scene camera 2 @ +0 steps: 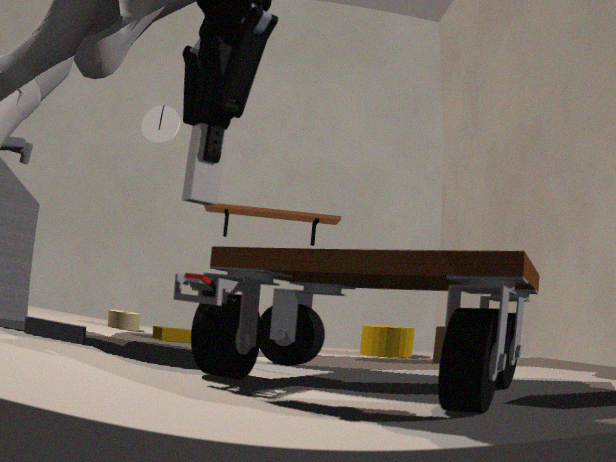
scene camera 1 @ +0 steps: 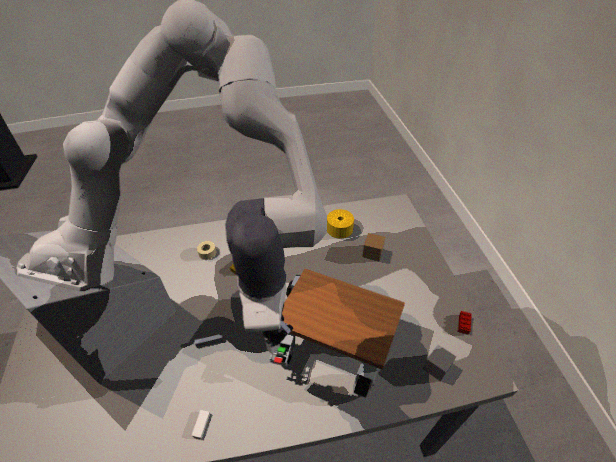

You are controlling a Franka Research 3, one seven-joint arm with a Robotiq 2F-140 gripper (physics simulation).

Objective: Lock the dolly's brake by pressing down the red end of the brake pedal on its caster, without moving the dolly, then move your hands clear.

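The dolly's brown wooden deck (scene camera 1: 345, 317) (scene camera 2: 370, 262) stands level on casters. The brake pedal sticks out from the caster (scene camera 2: 225, 340) at the deck's near left corner. Its red end (scene camera 1: 278, 360) (scene camera 2: 197, 278) is uncovered in both views; a green end (scene camera 1: 282, 349) shows beside it in scene camera 1, nearer the deck. My gripper (scene camera 2: 202, 185) is shut and empty. In scene camera 2 its fingertips are well above the pedal, higher than the deck, with a gap between. In scene camera 1 the arm's wrist hides much of the gripper.
A yellow cylinder (scene camera 1: 340, 225) (scene camera 2: 387, 341) and a brown cube (scene camera 1: 374, 247) stand behind the dolly. A red brick (scene camera 1: 465, 322) and a grey block (scene camera 1: 441, 362) lie to its right. A dark bar (scene camera 1: 209, 341) (scene camera 2: 55, 330) lies left, a white block (scene camera 1: 201, 424) in front.
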